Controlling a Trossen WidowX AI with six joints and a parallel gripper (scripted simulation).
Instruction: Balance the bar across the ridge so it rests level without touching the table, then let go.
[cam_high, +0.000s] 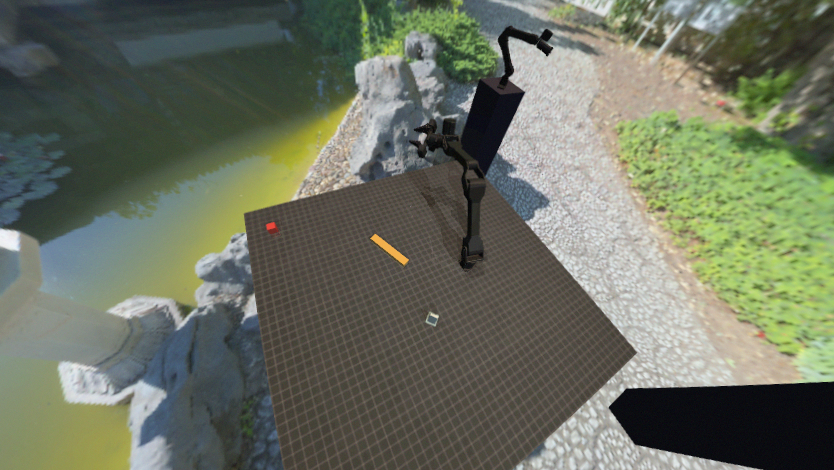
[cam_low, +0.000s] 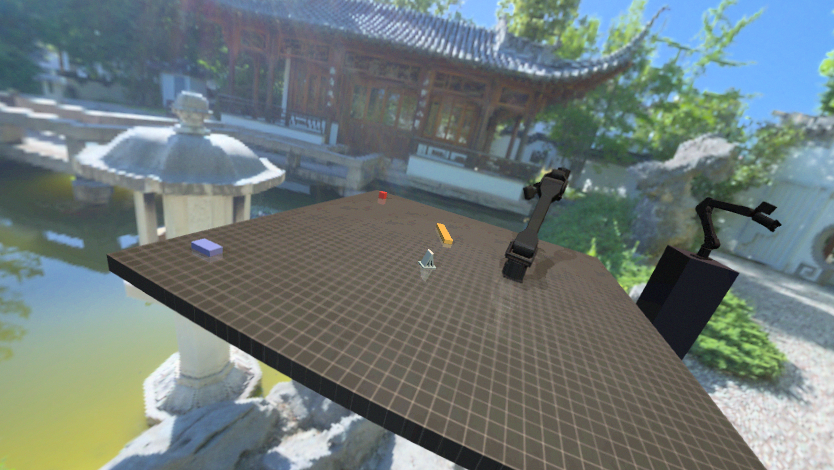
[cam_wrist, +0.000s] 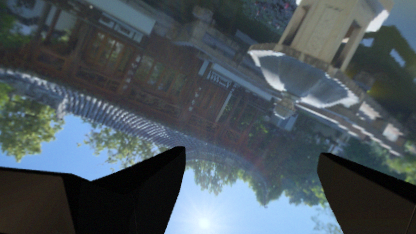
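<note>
My gripper tip is 430 mm to the right of the orange bar, 300 mm short of it and 240 mm above it. The rest, counted from my gripper tip: small red cube: 730 mm ahead, 240 mm below, 130 mm to the left; then purple block: 1130 mm to the left, 730 mm ahead, 240 mm below.
</note>
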